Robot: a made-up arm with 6 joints.
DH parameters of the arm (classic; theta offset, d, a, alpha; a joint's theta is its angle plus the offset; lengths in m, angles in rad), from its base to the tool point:
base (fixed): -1.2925 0 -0.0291 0
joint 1: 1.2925 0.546 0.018 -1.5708
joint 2: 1.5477 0 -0.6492 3.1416
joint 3: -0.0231 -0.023 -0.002 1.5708
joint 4: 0 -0.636 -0.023 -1.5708
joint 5: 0 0.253 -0.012 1.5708
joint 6: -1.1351 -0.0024 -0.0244 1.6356
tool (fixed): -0.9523 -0.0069 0 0
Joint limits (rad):
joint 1: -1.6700..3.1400
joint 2: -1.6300..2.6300
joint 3: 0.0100..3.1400
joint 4: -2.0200..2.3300
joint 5: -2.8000..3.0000
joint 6: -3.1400..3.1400
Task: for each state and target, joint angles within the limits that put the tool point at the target. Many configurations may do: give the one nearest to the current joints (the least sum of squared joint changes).
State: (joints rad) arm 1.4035 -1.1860 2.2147 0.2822 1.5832 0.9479
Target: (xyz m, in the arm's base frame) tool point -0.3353 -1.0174 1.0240
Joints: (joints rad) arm 1.0595 -0.8165 2.0989 0.2573 1.5884 0.9623
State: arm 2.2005 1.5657 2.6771 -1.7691 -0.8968 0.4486
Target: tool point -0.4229 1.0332 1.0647
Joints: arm 1.9447 1.6791 3.0106 -1.6957 -0.8809 0.4500
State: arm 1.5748 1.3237 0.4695 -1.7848 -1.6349 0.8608
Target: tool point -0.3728 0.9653 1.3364
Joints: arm 1.8480 0.5031 1.1706 -1.9114 -1.6475 0.8856
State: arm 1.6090 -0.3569 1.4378 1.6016 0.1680 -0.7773
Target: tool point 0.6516 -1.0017 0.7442
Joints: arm 2.1557 -1.0112 1.9150 1.4790 0.1657 -0.7759
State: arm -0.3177 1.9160 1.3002 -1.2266 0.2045 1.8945
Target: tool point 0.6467 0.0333 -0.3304
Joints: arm 0.1097 1.9187 0.7243 -1.4331 0.2599 1.8929
